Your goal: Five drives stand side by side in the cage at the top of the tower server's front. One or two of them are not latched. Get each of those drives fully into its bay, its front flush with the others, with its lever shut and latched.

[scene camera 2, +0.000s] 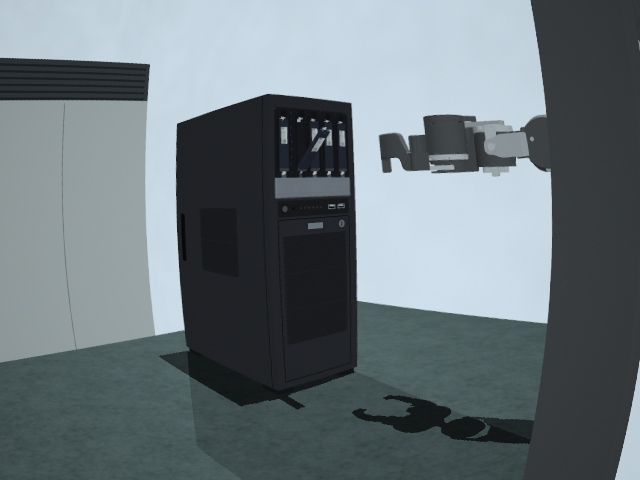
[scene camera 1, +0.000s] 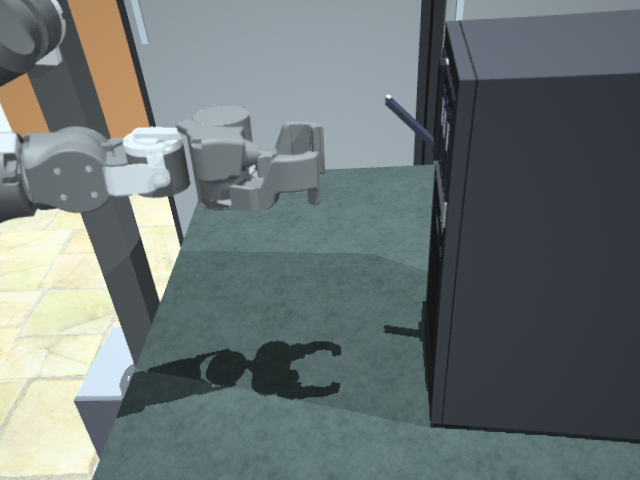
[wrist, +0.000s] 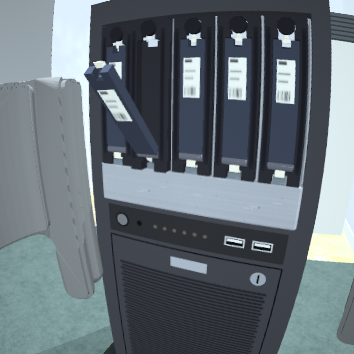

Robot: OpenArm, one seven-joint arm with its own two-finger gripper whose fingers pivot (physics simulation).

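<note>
The tower server [scene camera 1: 542, 232] [scene camera 2: 224, 310] [wrist: 200, 220] stands upright with five drives side by side in its top cage. The second drive from the left in the wrist view has its lever [scene camera 1: 410, 121] [scene camera 2: 313, 148] [wrist: 122, 110] swung out, hinged at the bottom, its free top end away from the front. Whether its body is flush is hard to tell. The levers of the third [wrist: 191, 120], fourth [wrist: 236, 122] and fifth drive [wrist: 283, 125] look shut; the first drive [wrist: 116, 135] is partly covered by the raised lever. My gripper [scene camera 1: 318, 173] [wrist: 216, 197] is partly open and empty, in front of the tower, apart from the lever.
The tower stands on a green table [scene camera 1: 310, 299] [scene camera 2: 103, 403]. A silver strip [wrist: 200, 192] and a panel with a button and USB ports [wrist: 200, 232] lie below the cage. A dark post [scene camera 2: 584, 232] stands at the right of the second scene view.
</note>
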